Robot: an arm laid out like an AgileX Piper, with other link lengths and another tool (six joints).
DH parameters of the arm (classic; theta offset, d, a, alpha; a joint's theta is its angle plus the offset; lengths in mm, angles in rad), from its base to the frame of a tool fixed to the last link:
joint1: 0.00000 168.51 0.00 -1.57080
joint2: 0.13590 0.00 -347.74 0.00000
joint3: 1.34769 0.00 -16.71 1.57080
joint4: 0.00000 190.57 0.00 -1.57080
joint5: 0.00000 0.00 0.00 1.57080
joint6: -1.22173 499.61 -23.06 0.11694
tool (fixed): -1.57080 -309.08 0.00 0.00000
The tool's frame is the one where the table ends.
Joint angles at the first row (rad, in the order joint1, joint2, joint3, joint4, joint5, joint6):
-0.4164 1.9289 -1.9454 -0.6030 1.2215 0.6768
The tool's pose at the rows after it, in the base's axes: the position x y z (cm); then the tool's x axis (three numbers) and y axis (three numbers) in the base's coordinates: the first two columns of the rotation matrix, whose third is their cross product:
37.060 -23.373 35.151 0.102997 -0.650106 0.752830 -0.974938 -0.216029 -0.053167
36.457 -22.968 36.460 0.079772 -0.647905 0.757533 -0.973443 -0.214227 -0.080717
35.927 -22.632 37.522 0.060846 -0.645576 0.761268 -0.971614 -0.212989 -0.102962
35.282 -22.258 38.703 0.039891 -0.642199 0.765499 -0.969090 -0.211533 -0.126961
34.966 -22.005 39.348 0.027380 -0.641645 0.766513 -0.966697 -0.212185 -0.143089
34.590 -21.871 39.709 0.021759 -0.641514 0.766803 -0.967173 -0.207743 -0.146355
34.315 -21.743 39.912 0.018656 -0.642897 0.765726 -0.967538 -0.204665 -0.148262
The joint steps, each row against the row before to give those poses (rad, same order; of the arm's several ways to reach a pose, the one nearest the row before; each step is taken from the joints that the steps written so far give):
0.0000 -0.0169 0.0000 0.0202 0.0045 0.0000
0.0000 -0.0327 -0.0001 0.0085 0.0060 -0.0001
0.0000 -0.0270 0.0001 0.0062 0.0048 0.0001
0.0000 -0.0305 0.0000 0.0057 0.0061 0.0000
0.0000 -0.0169 0.0000 0.0062 0.0014 -0.0001
0.0000 -0.0109 0.0000 0.0000 0.0091 0.0001
0.0000 -0.0080 0.0018 0.0014 0.0064 0.0000

